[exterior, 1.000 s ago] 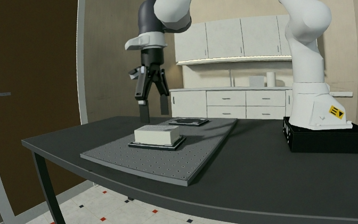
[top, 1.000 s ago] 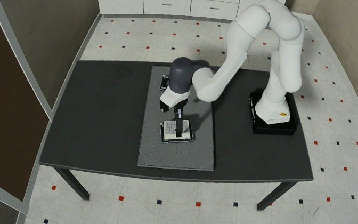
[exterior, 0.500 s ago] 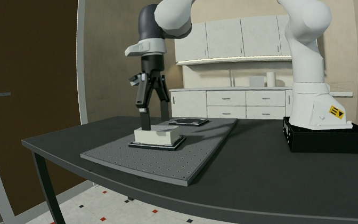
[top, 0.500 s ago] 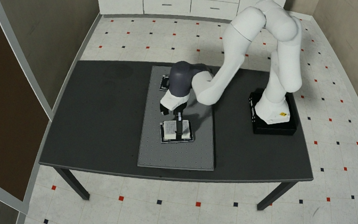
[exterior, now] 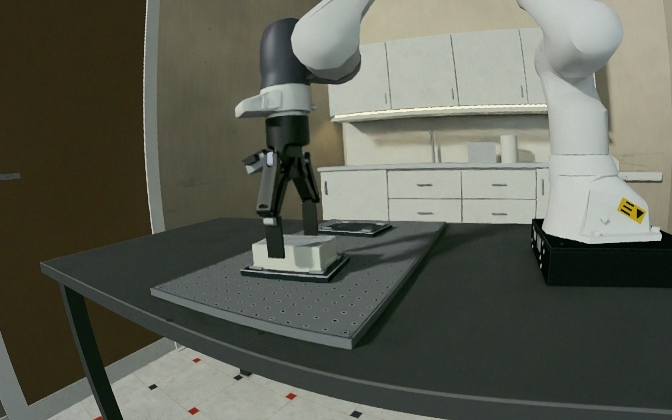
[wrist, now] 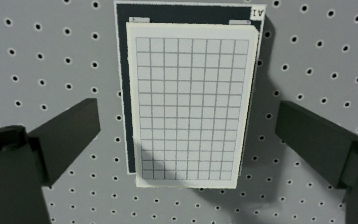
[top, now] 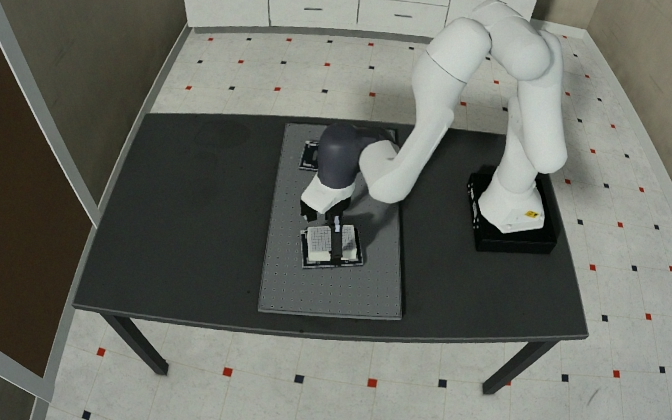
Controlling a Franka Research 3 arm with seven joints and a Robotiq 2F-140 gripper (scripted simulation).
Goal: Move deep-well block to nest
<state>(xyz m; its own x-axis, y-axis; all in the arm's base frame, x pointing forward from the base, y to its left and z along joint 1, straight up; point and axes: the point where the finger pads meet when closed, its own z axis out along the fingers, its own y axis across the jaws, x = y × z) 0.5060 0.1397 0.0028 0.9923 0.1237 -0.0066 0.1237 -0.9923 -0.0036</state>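
Now: the 96-well deep-well block 20 mm below my hand. Also, from my hand: nest N2: 340 mm to the right, 50 mm below, 30 mm ahead; then A1 label: 400 mm to the right, 90 mm ahead, 40 mm below; then nest N1: 50 mm below.
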